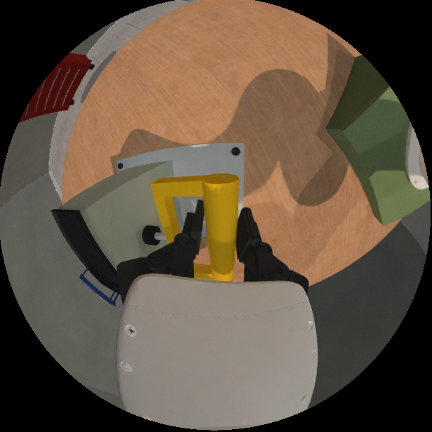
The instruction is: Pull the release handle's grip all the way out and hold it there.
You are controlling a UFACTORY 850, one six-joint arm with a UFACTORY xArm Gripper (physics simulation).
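Note:
The release handle is a yellow frame with a thick round yellow grip (221, 225) along its outer side. It stands out from a pale grey-green housing (120, 215), joined by a short rod with a black collar (151, 235). My gripper (220, 215) is shut on the grip. Its left finger passes through the opening of the yellow frame, and its right finger lies along the outer side of the grip. The exact contact between the pads and the grip is hard to see. The lower end of the grip is partly hidden by my gripper's body.
A light grey base plate (205, 155) with dark bolts lies on the wooden table top (195, 75) beside the housing. A large green object (370, 130) stands at the right. A red slatted object (57, 87) is at the upper left, and a blue bar (98, 290) shows at the lower left.

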